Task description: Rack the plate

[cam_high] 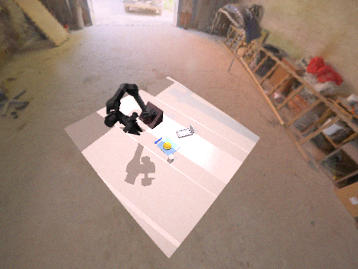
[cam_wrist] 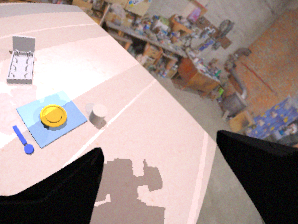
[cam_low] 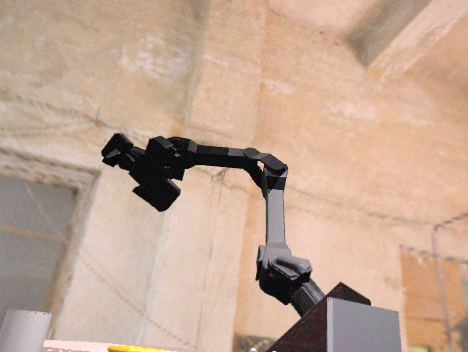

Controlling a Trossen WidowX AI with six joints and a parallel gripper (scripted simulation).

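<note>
Right now the yellow plate is 29 cm below my gripper tip, 20 cm to the left of it and 7 cm ahead of it. Round my gripper tip: white cup 28 cm below, 18 cm ahead, 13 cm to the left; blue mat 30 cm below, 21 cm to the left, 8 cm ahead; grey dish rack 42 cm to the left, 28 cm below, 9 cm ahead.
</note>
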